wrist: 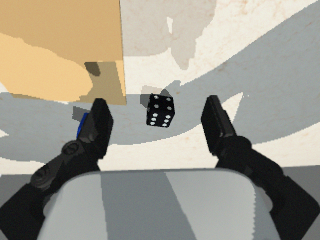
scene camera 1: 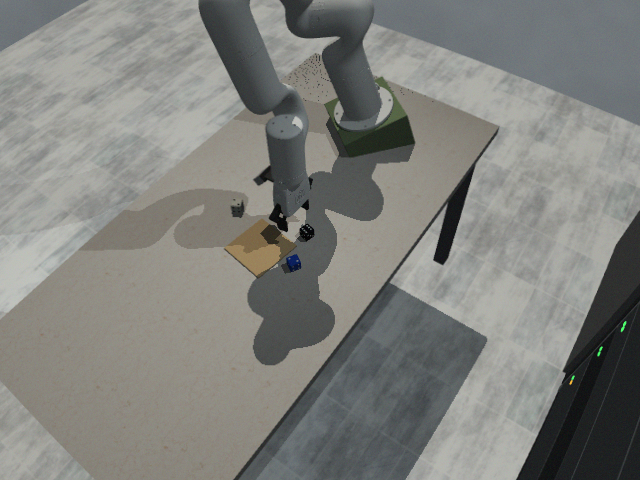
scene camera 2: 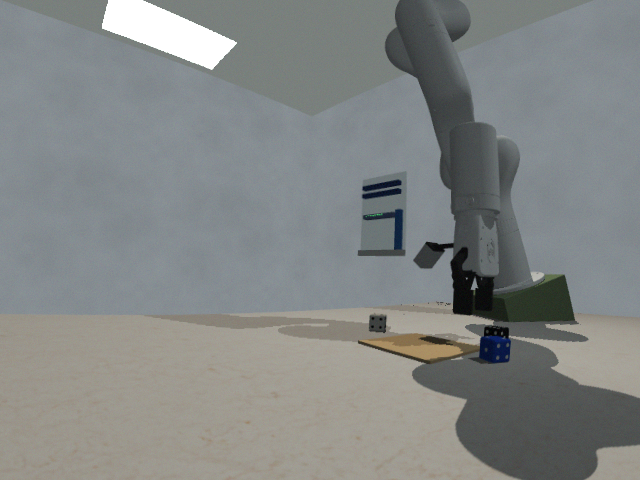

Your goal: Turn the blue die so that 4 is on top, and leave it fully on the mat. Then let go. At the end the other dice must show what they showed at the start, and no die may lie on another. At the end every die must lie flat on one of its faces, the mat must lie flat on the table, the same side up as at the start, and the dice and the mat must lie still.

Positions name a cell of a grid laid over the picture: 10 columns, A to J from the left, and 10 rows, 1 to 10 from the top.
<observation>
I see my gripper (scene camera 2: H7), a blue die (scene camera 2: H8), a tan mat (scene camera 1: E6) and a black die (wrist: F5).
The tan mat shows as well in the wrist view (wrist: C3) and in scene camera 2 (scene camera 2: G8). My gripper shows as well in the wrist view (wrist: E5) and in scene camera 1 (scene camera 1: E5).
</observation>
